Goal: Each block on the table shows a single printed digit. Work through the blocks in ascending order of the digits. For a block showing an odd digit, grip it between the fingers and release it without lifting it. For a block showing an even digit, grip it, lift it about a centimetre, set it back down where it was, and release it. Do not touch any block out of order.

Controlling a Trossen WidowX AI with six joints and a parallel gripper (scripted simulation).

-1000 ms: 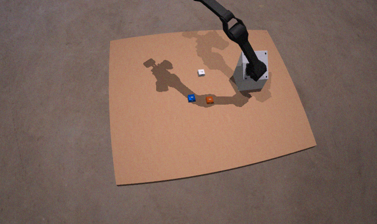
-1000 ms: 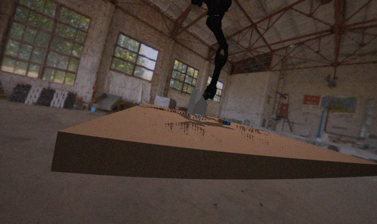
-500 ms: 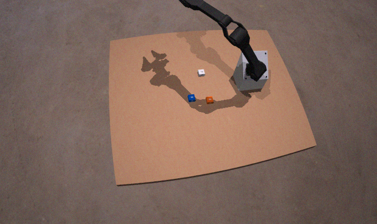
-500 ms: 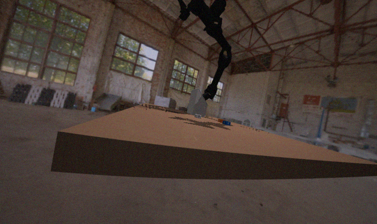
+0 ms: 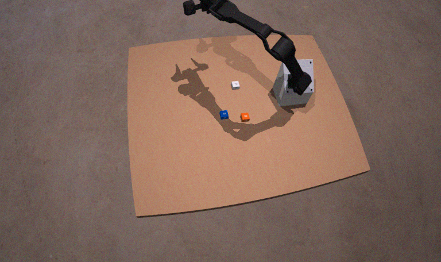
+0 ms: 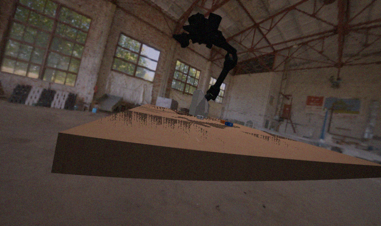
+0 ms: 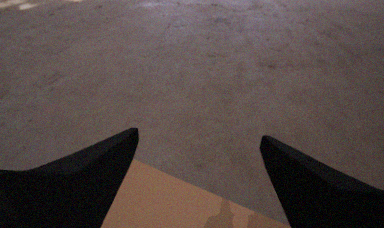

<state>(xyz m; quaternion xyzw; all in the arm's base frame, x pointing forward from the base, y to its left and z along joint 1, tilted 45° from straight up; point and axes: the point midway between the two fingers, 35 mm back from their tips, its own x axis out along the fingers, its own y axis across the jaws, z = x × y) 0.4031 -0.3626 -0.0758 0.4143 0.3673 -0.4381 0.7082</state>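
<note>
Now: the orange block 18 cm behind my gripper tip, 42 cm to the left of it and 34 cm below it. The rest, counted from my gripper tip: white block: 17 cm behind, 25 cm to the left, 34 cm below; blue block: 9 cm behind, 40 cm to the left, 34 cm below.
</note>
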